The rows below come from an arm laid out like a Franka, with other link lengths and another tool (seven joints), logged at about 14 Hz.
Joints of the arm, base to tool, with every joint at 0 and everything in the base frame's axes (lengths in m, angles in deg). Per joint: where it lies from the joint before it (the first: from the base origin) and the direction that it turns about. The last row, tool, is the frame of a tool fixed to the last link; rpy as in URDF.
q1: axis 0 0 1 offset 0.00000 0.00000 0.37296
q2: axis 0 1 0 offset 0.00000 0.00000 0.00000
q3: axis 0 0 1 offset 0.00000 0.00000 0.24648
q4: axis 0 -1 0 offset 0.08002 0.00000 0.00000
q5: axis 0 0 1 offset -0.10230 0.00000 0.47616
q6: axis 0 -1 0 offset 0.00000 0.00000 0.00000
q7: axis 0 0 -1 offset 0.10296 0.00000 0.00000
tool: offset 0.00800 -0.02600 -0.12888 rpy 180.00 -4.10 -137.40
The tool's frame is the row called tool.
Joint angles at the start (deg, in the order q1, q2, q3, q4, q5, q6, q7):
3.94 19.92 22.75 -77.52 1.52 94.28 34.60
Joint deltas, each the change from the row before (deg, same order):
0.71 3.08 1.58 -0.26 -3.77 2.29 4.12
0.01 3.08 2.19 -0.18 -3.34 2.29 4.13
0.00 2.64 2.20 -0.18 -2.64 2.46 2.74
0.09 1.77 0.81 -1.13 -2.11 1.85 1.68
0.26 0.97 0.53 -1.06 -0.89 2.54 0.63
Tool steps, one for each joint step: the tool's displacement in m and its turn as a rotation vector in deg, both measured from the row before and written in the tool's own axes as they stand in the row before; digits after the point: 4 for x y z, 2 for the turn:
-0.0146 0.0104 0.0344 1.88 1.10 2.05
-0.0127 0.0126 0.0318 1.14 0.58 1.95
-0.0109 0.0167 0.0256 0.55 -0.20 0.45
-0.0051 0.0066 0.0275 0.88 0.64 0.39
-0.0049 0.0095 0.0169 0.10 -0.74 -0.46

